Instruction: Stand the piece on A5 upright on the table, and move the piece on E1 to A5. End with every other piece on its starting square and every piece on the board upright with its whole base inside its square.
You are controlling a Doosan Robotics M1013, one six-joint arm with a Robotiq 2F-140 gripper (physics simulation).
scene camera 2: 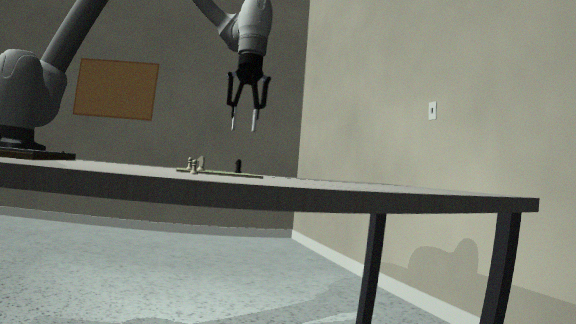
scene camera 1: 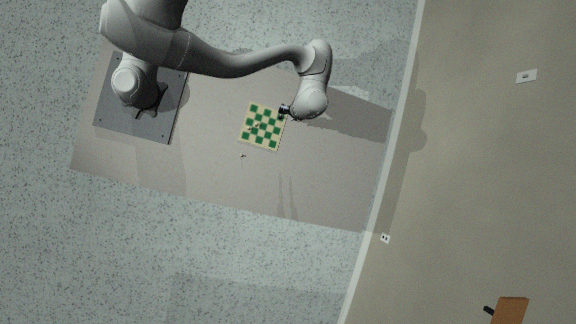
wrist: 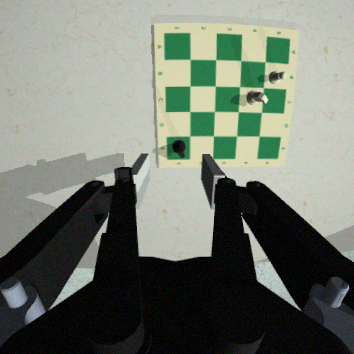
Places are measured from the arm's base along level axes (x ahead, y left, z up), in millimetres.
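Pixels of known places: gripper, fingertip midpoint: (scene camera 2: 243, 130) (scene camera 1: 286, 116) (wrist: 175, 166); arm's base, origin of the base link: (scene camera 2: 6, 147).
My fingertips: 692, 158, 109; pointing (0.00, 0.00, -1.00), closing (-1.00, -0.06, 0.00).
Ahead of a thing's pixels: the offset from my fingertips to its middle, as dx, dy, dz.
My gripper (scene camera 2: 243, 130) (wrist: 175, 166) is partly open and empty, pointing down high above the board's E1 side. The black piece @[-6, +4, -105] (scene camera 1: 280, 116) (scene camera 2: 238, 166) (wrist: 179, 147) stands upright on E1, ahead of the fingers in the wrist view. A small pale piece @[-125, -264, -115] (scene camera 1: 242, 155) (scene camera 2: 194, 168) stands upright on the table, off the board near the A5 corner. A5 on the board (scene camera 1: 278, 149) (wrist: 294, 39) has no piece on it. A pale pawn-like piece @[-144, -119, -109] (scene camera 2: 189, 162) (wrist: 275, 77) stands on B5. A pale knight-like piece @[-115, -83, -105] (scene camera 2: 201, 163) (wrist: 256, 97) stands on C4.
The table (scene camera 1: 215, 170) (scene camera 2: 425, 196) carries the board and the arm's dark base plate (scene camera 1: 167, 127). A wall (scene camera 1: 475, 165) (scene camera 2: 450, 60) rises past the table's far end. The arm's shadow lies across the table.
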